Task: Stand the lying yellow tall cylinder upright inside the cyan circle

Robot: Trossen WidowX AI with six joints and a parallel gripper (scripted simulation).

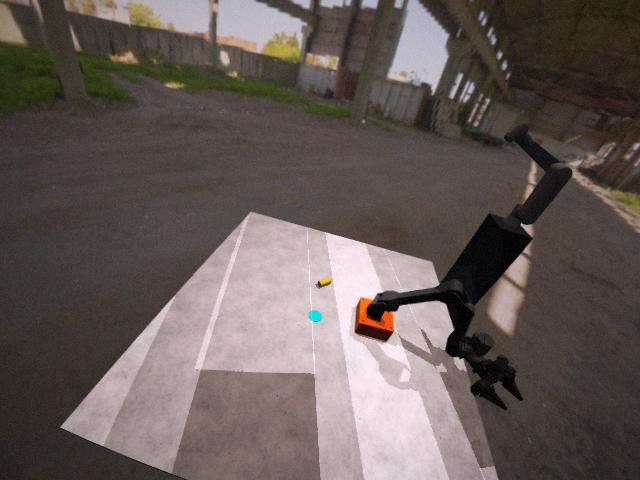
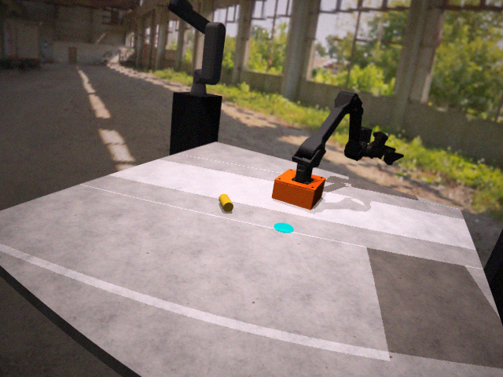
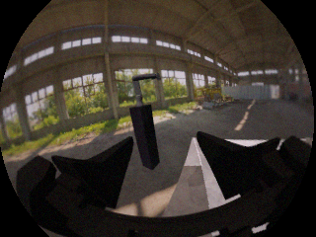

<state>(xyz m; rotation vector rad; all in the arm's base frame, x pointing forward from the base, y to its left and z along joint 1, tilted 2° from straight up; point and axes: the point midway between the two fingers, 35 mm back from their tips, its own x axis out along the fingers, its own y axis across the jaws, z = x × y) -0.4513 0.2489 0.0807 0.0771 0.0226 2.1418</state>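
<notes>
Now: gripper tip 72 cm short of the yellow cylinder, 43 cm to the left of it and 16 cm above it. The rest, counted from my gripper tip: cyan circle (71 cm ahead, 22 cm to the right, 18 cm below).
</notes>
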